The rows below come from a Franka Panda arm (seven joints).
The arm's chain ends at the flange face. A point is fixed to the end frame.
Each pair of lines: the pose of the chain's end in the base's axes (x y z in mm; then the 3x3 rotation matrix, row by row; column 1 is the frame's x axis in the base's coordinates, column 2 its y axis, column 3 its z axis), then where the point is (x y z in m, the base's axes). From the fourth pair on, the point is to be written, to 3 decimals.
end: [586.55, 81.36, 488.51], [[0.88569, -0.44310, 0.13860], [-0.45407, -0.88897, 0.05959], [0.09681, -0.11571, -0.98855]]
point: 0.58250 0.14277 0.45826
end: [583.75, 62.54, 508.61], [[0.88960, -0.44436, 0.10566], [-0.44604, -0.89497, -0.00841], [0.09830, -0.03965, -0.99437]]
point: 0.57854 0.12173 0.47437
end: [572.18, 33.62, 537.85], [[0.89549, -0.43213, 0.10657], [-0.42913, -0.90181, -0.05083], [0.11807, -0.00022, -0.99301]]
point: 0.56620 0.09116 0.50103
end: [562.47, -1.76, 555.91], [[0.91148, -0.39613, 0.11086], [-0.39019, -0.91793, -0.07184], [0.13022, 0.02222, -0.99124]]
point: 0.554 0.055 0.518
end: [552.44, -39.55, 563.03], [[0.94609, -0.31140, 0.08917], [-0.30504, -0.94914, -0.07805], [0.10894, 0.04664, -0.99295]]
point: 0.538 0.015 0.524
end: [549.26, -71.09, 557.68], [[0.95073, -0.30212, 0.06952], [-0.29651, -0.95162, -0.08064], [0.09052, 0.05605, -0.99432]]
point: 0.534 -0.017 0.519
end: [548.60, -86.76, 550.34], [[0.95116, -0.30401, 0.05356], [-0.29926, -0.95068, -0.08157], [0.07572, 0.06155, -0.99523]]
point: 0.533 -0.032 0.512
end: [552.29, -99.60, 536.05], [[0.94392, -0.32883, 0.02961], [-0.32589, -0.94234, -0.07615], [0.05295, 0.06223, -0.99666]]
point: 0.537 -0.044 0.498
